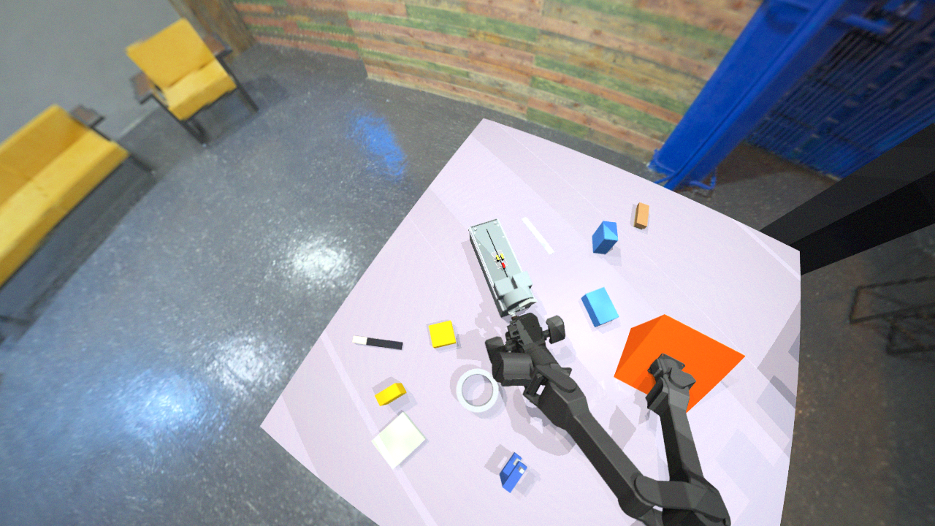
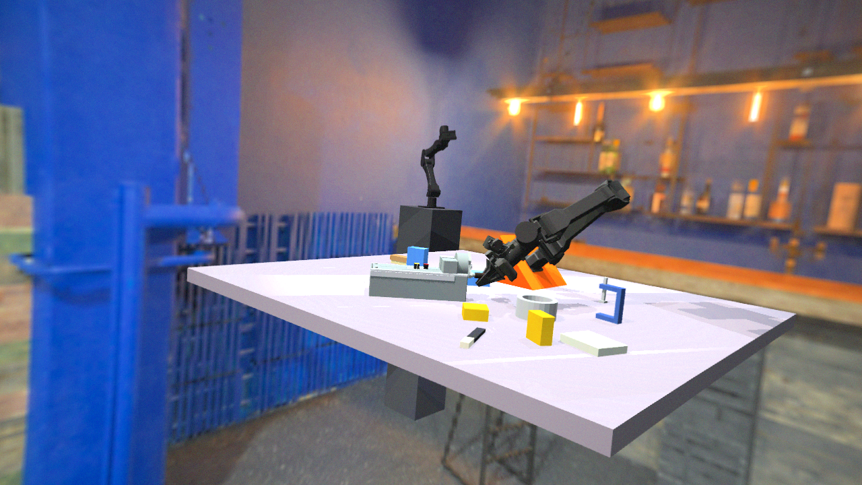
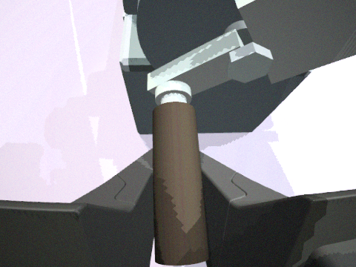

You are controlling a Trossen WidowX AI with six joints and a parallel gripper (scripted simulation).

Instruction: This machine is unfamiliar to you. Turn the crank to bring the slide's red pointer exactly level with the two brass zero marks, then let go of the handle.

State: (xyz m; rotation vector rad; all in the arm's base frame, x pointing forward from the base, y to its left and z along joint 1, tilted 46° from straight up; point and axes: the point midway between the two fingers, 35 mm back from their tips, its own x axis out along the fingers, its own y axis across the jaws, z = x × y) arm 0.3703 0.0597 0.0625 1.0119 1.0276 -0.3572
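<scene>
The brown crank handle lies 3 cm above my gripper tip, 1 cm to the left of it and 1 cm behind it. Round my gripper tip: metal strip: 29 cm to the right, 6 cm ahead, 4 cm below; then blue clamp: 31 cm to the left, 16 cm behind, 1 cm above; then red pointer: 11 cm to the right, 9 cm ahead, 4 cm above.
</scene>
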